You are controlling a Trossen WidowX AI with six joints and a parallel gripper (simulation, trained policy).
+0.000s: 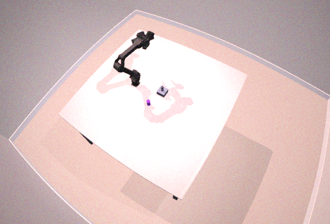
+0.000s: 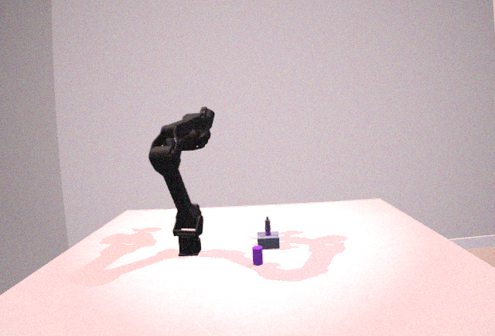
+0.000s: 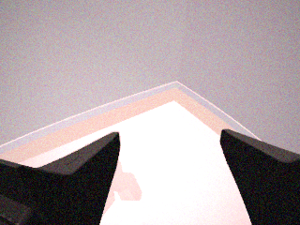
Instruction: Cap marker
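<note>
My gripper tip is 320 mm short of the purple cap, 380 mm to the left of it and 290 mm above it. From my gripper tip the other things lie so: grey holder block: 360 mm ahead, 230 mm to the right, 300 mm below.
</note>
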